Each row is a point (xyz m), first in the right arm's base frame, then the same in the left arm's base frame.
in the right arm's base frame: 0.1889 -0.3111 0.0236
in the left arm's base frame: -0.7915 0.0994 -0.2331
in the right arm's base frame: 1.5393 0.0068 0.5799
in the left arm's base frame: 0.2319 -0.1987 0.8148
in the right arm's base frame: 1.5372 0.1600 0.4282
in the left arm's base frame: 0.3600 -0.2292 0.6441
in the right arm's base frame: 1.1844 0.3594 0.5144
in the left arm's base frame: 0.3162 0.1289 0.4404
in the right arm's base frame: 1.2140 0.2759 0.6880
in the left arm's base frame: 0.2601 0.1887 0.6172
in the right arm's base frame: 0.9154 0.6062 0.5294
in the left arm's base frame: 0.3616 0.4108 0.2125
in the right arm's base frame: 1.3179 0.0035 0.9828
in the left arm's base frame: 0.0893 0.1996 0.9948
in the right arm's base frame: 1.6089 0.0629 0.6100
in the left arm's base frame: 0.3169 -0.1953 0.8553
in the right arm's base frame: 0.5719 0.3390 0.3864
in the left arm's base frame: -0.0507 0.4020 0.0129
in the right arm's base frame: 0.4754 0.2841 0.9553
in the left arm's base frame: -0.1680 0.8123 0.4052
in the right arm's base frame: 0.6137 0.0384 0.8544
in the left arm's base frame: -0.2854 0.5523 0.4961
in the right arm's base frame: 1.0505 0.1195 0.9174
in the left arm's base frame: 0.0313 0.3686 0.7555
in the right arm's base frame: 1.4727 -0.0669 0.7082
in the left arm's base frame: 0.1295 -0.1068 0.9008
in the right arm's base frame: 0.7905 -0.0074 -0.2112
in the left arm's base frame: -0.1892 -0.2805 -0.1866
